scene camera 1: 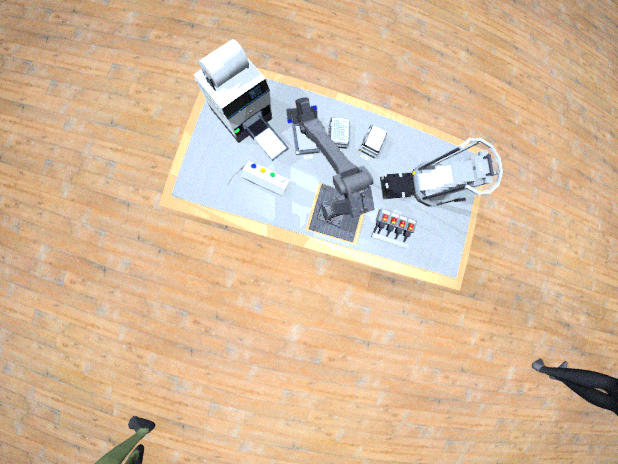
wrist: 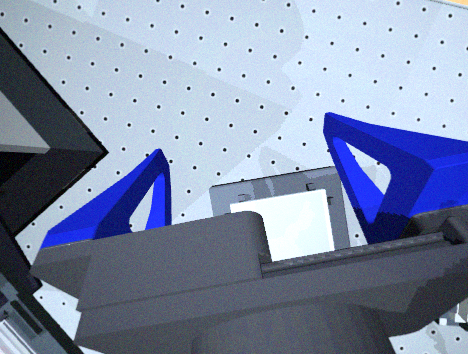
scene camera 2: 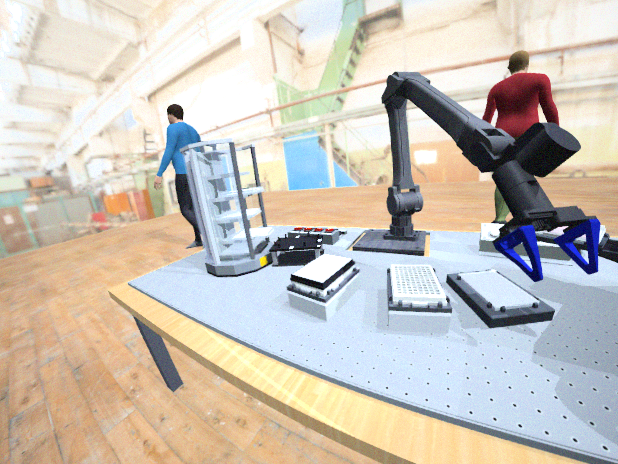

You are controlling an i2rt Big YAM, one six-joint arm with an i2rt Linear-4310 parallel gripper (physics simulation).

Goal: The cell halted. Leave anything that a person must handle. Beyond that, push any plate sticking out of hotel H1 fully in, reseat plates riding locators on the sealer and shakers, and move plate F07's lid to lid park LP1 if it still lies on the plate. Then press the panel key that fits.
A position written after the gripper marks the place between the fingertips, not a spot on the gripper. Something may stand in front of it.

The gripper (scene camera 2: 566,277) is open, with nothing in its grasp. Also in view: a white well plate (scene camera 2: 410,283). Further things: a lidded plate (scene camera 2: 320,273) and a plate hotel tower (scene camera 1: 475,163).
The gripper is seen too in the wrist view (wrist: 242,139). The wrist view misses the lidded plate: it is out of frame.
